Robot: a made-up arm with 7 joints.
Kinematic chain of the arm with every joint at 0, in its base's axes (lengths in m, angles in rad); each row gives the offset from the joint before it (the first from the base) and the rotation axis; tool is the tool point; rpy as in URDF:
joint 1: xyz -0.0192 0.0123 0.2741 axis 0 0.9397 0.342
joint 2: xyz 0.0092 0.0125 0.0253 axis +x
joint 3: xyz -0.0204 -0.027 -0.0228 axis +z
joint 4: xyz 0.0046 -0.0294 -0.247 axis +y
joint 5: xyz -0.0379 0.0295 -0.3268 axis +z
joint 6: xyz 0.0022 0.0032 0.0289 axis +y
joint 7: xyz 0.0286 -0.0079 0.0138 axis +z
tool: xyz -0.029 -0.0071 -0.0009 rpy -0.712 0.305 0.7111
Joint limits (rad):
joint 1: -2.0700..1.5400
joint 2: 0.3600..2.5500
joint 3: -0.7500..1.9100
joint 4: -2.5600..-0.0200
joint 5: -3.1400..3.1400
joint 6: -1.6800..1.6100
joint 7: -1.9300..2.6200
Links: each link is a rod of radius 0.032 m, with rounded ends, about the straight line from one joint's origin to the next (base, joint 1, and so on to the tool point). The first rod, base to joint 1, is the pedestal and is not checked.
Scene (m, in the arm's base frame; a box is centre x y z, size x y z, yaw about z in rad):
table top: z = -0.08
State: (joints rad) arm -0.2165 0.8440 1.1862 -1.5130 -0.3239 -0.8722 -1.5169
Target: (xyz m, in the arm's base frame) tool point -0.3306 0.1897 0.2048
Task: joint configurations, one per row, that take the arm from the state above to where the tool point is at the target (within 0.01 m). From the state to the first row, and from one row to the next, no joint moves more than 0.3 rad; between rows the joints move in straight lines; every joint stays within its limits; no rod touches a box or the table.
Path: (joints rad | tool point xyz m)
1: -0.4888 1.1335 1.3310 -1.5804 -0.3188 -0.8734 -1.4973 | 0.0169 0.3900 0.4180
2: -0.7611 1.4231 1.4757 -1.6478 -0.3136 -0.8745 -1.4776 | -0.1007 0.3462 0.4782
3: -1.0334 1.7126 1.6205 -1.7151 -0.3085 -0.8757 -1.4580 | -0.2268 0.2927 0.4505
4: -1.3057 2.0022 1.7652 -1.7825 -0.3033 -0.8768 -1.4384 | -0.3141 0.2393 0.3471
5: -1.5780 2.2917 1.9100 -1.8499 -0.2982 -0.8780 -1.4188 | -0.3306 0.1897 0.2048

